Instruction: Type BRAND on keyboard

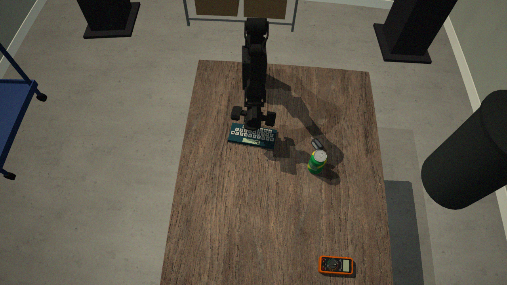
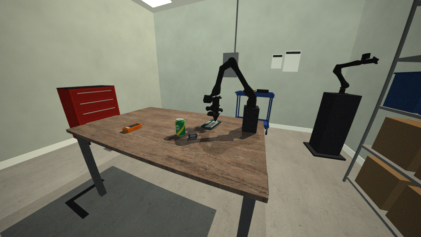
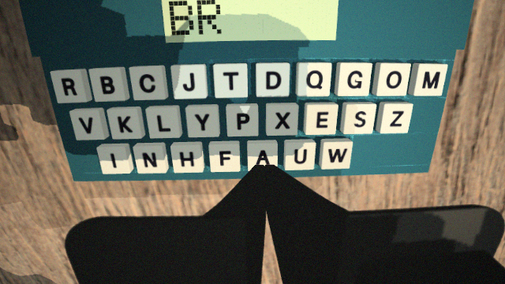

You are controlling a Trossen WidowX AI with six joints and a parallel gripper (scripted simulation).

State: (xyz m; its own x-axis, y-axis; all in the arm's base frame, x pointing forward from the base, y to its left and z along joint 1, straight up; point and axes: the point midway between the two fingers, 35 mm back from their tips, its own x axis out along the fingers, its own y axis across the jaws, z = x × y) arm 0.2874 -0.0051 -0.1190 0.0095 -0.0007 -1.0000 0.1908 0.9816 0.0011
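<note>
Right now my hand is 6 cm above the key. Also, from my hand: green soda can 19 cm ahead, 27 cm to the left, 1 cm below; then orange multimeter 60 cm ahead, 31 cm to the left, 6 cm below; then grey object 7 cm ahead, 28 cm to the left, 6 cm below.
</note>
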